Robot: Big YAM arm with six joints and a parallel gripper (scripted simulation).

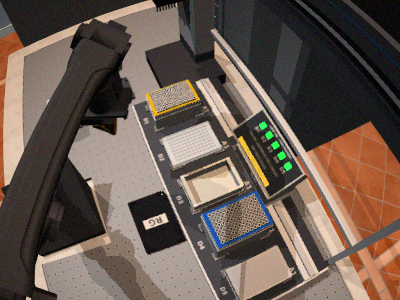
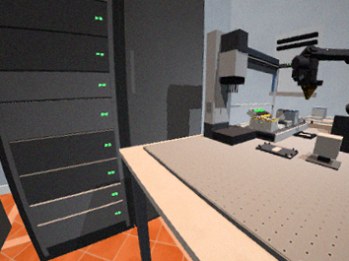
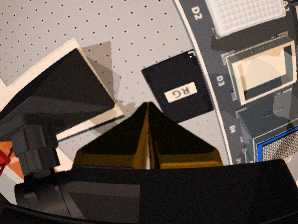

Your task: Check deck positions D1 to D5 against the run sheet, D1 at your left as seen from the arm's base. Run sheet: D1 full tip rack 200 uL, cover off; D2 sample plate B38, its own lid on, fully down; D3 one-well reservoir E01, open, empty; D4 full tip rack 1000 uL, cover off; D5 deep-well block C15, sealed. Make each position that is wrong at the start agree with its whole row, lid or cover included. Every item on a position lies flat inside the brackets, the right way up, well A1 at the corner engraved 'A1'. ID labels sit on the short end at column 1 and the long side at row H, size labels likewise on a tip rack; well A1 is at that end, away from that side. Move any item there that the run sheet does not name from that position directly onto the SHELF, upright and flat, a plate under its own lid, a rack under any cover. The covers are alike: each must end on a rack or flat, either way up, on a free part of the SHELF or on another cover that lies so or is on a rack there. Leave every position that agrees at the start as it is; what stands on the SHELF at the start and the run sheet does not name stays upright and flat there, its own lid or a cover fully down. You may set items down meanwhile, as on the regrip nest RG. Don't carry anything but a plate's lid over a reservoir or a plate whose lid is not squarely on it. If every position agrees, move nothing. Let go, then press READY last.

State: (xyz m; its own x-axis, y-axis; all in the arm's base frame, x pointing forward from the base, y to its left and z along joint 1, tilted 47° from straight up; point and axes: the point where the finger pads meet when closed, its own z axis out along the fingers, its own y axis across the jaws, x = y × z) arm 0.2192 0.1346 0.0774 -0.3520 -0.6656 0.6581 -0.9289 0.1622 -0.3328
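The ready button box lies 240 mm to the left of my hand, 180 mm behind it and 170 mm below it. The rest, counted from my hand: one-well reservoir (180 mm below, 170 mm ahead, 100 mm to the right); then yellow-framed tip rack (160 mm ahead, 150 mm to the left, 140 mm below); then black regrip nest (230 mm below, 130 mm to the right, 20 mm ahead).
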